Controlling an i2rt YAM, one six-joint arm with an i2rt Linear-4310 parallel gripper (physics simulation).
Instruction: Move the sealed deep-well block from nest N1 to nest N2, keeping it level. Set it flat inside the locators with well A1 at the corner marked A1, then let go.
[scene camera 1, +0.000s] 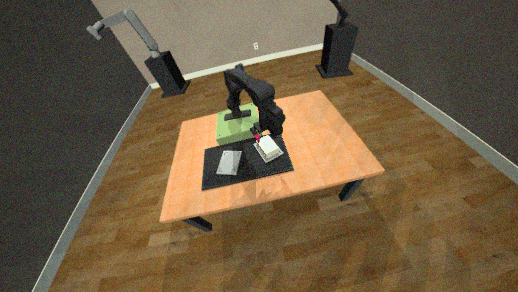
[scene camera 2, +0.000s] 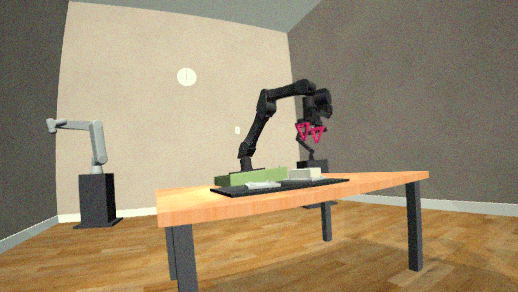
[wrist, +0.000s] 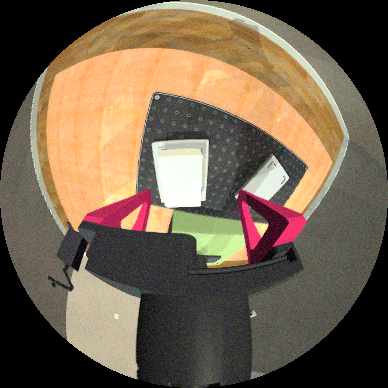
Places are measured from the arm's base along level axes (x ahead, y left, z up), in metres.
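Pixels of known places: gripper, fingertip midpoint: (scene camera 1: 266, 138) (scene camera 2: 310, 142) (wrist: 194, 193); arm's base at its link origin: (scene camera 1: 237, 115) (scene camera 2: 247, 171) (wrist: 197, 257).
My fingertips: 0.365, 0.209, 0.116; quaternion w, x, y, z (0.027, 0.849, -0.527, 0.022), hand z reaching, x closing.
Ahead of a thing's pixels: the offset from my fingertips to its middle, as dx, dy, dz. Level surfaces: height alone.
The sealed deep-well block {-0.064, -0.010, -0.138} (scene camera 1: 270, 144) (scene camera 2: 311, 173) (wrist: 180, 177), cream-white, sits upright in nest N1 {-0.064, -0.010, -0.162} (wrist: 185, 144), a pale plate at one end of the black board. The other nest, N2 {+0.006, -0.244, -0.162} (scene camera 1: 229, 163) (scene camera 2: 262, 185) (wrist: 267, 177), is a flat pale plate with dark corner marks and holds no block. My gripper (scene camera 2: 310, 141) (wrist: 194, 193) is open and empty, with its pink fingers pointing down, above the block and apart from it. In the wrist view the block shows left of the middle between the fingertips. The A1 marks cannot be read.
The black perforated board {-0.019, -0.156, -0.176} (scene camera 1: 212, 180) (scene camera 2: 222, 191) (wrist: 220, 175) carries both nests on the orange wooden table {dz -0.183} (scene camera 1: 320, 145) (scene camera 2: 385, 179) (wrist: 95, 125). The green base block (scene camera 1: 225, 132) (scene camera 2: 255, 177) (wrist: 220, 235) under my arm stands behind the board.
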